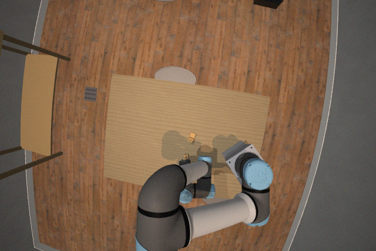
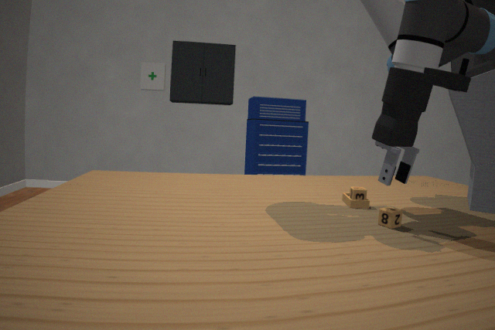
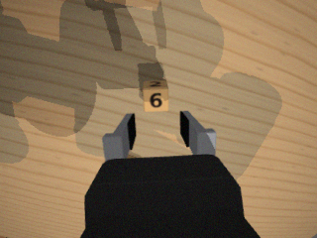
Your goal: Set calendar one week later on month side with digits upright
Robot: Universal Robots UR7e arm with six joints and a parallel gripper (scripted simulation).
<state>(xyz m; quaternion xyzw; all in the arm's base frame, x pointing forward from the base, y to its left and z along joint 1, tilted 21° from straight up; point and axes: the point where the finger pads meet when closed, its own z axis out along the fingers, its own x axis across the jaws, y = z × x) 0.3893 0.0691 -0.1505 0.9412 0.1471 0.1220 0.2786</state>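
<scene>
My hand is 80 mm above the wooden date cube. The rest, counted from my hand: wooden calendar tray 150 mm to the right, 90 mm below, 20 mm behind.
</scene>
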